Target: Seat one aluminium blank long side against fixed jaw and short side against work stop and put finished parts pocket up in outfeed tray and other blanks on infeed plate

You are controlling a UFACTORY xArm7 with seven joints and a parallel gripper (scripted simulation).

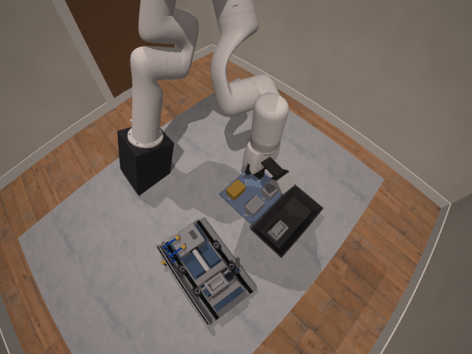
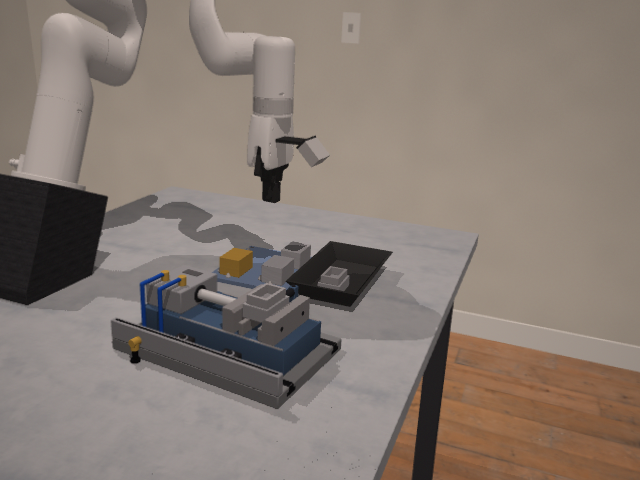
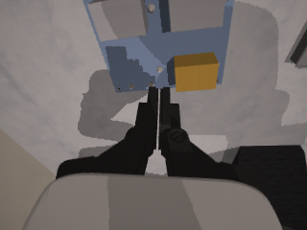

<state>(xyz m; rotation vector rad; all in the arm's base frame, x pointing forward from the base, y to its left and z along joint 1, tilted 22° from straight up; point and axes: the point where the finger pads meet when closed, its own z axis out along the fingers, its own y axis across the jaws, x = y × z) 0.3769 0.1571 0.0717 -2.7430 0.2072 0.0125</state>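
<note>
The piston rod lies 50 mm ahead of my hand, 300 mm to the right of it and 90 mm below it. From my hand the other things lie so: grey rail: 60 mm ahead, 400 mm to the right, 140 mm below; then vise bed: 70 mm ahead, 310 mm to the right, 130 mm below; then brass blank: 50 mm behind, 40 mm to the right, 140 mm below.
</note>
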